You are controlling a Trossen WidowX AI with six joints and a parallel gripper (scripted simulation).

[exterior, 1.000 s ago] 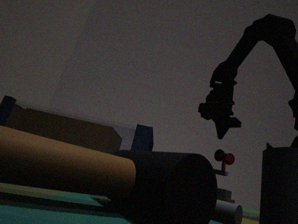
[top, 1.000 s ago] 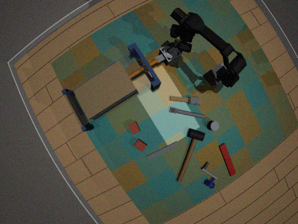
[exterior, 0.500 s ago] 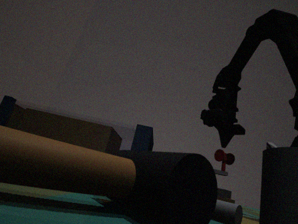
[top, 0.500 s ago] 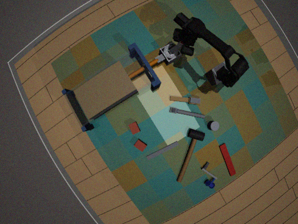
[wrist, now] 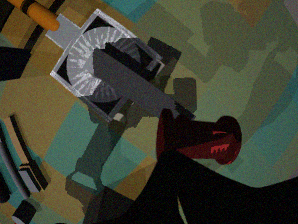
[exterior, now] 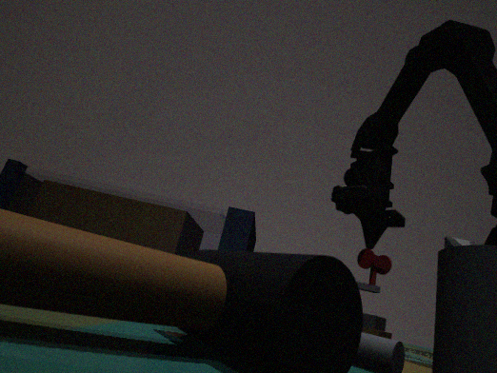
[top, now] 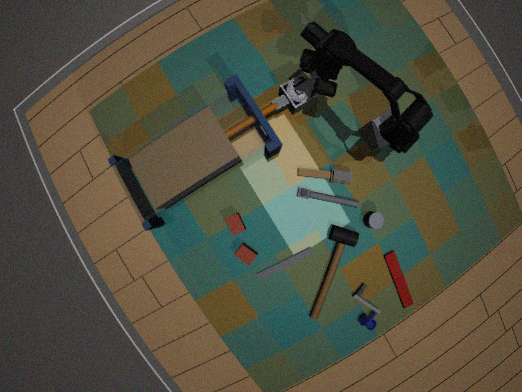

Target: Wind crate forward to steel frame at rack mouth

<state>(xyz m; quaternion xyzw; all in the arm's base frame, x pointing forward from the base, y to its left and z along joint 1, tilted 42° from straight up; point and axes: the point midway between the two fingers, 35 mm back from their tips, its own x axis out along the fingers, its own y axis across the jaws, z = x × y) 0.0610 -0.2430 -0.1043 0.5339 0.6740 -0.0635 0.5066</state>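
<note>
My gripper tip is 20 mm past the red knob, 20 mm to the left of it and 30 mm above it. Also, from my gripper tip: red-knobbed crank 20 mm ahead, 20 mm to the right, 60 mm below; then grey winch 60 mm ahead, 30 mm to the right, 140 mm below; then blue steel frame 240 mm ahead, 40 mm to the right, 60 mm below.
</note>
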